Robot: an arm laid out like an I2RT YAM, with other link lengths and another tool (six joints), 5 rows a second.
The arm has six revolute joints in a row. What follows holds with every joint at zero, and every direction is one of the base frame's.
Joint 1 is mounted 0.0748 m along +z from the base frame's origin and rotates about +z.
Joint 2 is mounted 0.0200 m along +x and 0.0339 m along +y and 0.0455 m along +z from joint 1 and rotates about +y.
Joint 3 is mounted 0.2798 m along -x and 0.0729 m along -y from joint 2 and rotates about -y.
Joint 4 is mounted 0.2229 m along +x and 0.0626 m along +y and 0.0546 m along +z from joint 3 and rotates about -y.
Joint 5 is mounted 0.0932 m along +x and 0.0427 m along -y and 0.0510 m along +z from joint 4 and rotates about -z.
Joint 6 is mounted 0.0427 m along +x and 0.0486 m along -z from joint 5 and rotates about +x.
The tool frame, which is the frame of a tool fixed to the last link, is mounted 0.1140 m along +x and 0.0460 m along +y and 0.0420 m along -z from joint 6; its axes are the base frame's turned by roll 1.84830, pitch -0.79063 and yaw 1.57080 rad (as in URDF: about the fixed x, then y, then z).
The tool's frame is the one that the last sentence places.
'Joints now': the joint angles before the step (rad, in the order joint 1, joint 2, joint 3, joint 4, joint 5, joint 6). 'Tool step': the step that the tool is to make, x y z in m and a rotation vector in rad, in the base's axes. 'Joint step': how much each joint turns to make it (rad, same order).
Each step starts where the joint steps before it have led.
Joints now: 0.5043, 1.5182, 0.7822, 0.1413, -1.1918, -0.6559
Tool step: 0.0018, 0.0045, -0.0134, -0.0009, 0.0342, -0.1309
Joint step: 0.0136, -0.0100, -0.1532, 0.2958, 0.1181, 0.2015
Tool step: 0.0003, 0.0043, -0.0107, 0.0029, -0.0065, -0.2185
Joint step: 0.0519, -0.0590, -0.1841, 0.2681, 0.2531, 0.1660
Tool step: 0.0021, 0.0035, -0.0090, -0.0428, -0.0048, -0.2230
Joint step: 0.1017, -0.0864, -0.0906, 0.0268, 0.3221, 0.0706
